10 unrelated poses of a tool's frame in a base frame.
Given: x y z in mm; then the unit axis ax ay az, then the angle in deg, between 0 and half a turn.
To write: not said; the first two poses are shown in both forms.
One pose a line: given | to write
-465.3, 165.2, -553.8, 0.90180, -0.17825, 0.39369, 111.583 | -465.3, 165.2, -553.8, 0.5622, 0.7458, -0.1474, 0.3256
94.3, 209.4, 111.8, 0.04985, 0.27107, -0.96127, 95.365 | 94.3, 209.4, 111.8, 0.6732, 0.0369, 0.2004, -0.7108
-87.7, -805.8, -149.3, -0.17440, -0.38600, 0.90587, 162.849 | -87.7, -805.8, -149.3, 0.1491, -0.1724, -0.3817, 0.8957
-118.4, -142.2, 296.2, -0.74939, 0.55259, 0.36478, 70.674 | -118.4, -142.2, 296.2, 0.8158, -0.4334, 0.3196, 0.2110
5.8, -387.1, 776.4, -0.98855, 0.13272, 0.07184, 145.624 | 5.8, -387.1, 776.4, 0.2955, -0.9444, 0.1268, 0.0686
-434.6, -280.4, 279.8, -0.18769, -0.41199, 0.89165, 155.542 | -434.6, -280.4, 279.8, 0.2118, -0.1834, -0.4026, 0.8714
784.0, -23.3, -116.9, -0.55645, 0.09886, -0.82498, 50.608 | 784.0, -23.3, -116.9, 0.9041, -0.2378, 0.0423, -0.3526
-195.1, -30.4, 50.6, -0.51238, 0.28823, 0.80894, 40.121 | -195.1, -30.4, 50.6, 0.9393, -0.1758, 0.0989, 0.2775
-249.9, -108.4, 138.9, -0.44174, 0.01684, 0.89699, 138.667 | -249.9, -108.4, 138.9, 0.3529, -0.4133, 0.0158, 0.8393
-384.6, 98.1, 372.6, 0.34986, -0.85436, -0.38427, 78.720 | -384.6, 98.1, 372.6, 0.7732, 0.2219, -0.5418, -0.2437
